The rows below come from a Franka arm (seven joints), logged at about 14 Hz.
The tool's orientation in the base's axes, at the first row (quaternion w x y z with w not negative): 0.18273, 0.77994, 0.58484, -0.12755
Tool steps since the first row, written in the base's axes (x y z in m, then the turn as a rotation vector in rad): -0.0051, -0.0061, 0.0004, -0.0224, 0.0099, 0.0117; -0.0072, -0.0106, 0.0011, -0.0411, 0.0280, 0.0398; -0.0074, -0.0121, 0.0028, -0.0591, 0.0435, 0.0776; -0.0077, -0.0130, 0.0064, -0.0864, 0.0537, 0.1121; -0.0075, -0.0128, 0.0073, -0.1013, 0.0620, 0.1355; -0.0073, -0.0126, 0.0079, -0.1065, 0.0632, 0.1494; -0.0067, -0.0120, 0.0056, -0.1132, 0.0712, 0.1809; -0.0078, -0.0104, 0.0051, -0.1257, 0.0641, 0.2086
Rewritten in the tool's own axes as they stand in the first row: -0.0069, -0.0033, 0.0022, -0.0026, -0.0224, -0.0152; -0.0117, -0.0041, 0.0035, -0.0038, -0.0410, -0.0486; -0.0137, -0.0037, 0.0026, -0.0111, -0.0570, -0.0897; -0.0161, -0.0033, -0.0002, -0.0243, -0.0810, -0.1256; -0.0162, -0.0030, -0.0011, -0.0310, -0.0942, -0.1505; -0.0162, -0.0028, -0.0018, -0.0371, -0.0976, -0.1636; -0.0146, -0.0027, 0.0001, -0.0451, -0.1017, -0.1955; -0.0133, -0.0042, -0.0002, -0.0662, -0.1082, -0.2176
